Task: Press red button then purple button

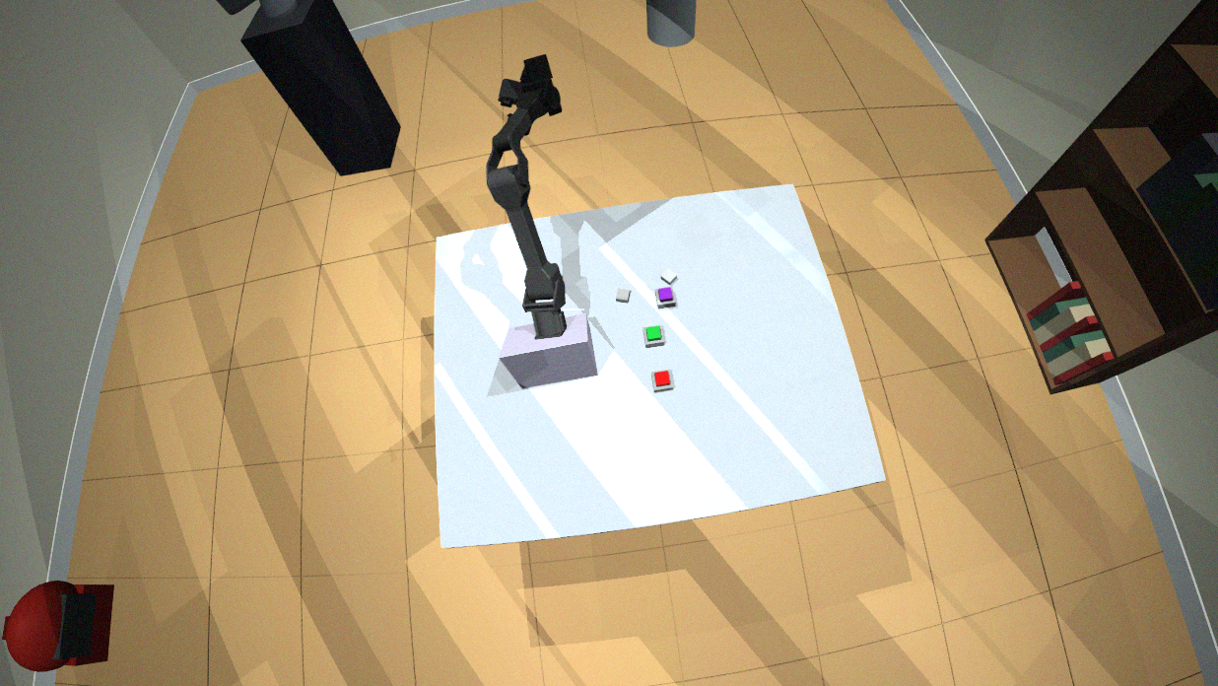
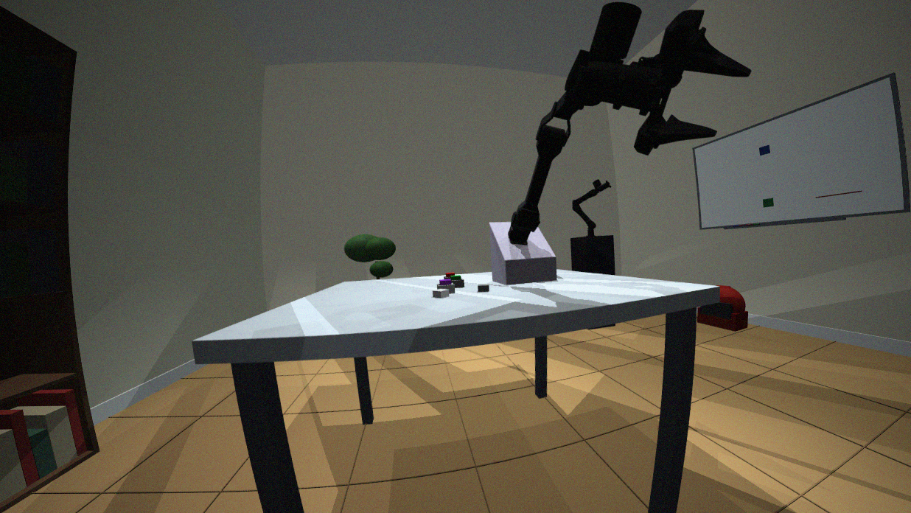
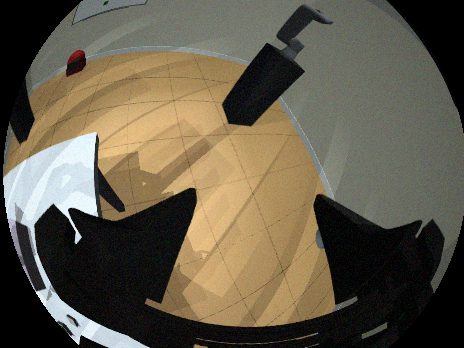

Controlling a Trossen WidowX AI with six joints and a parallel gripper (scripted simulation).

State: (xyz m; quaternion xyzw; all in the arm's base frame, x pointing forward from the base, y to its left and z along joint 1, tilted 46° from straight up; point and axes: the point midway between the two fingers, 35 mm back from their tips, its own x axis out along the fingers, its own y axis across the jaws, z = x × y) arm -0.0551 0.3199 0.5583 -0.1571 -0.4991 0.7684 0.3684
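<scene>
My gripper tip is now 730 mm to the left of the red button, 350 mm short of it and 260 mm above it. Round my gripper tip: green button (610 mm to the right, 340 mm ahead, 260 mm below); purple button (500 mm to the right, 370 mm ahead, 260 mm below).
</scene>
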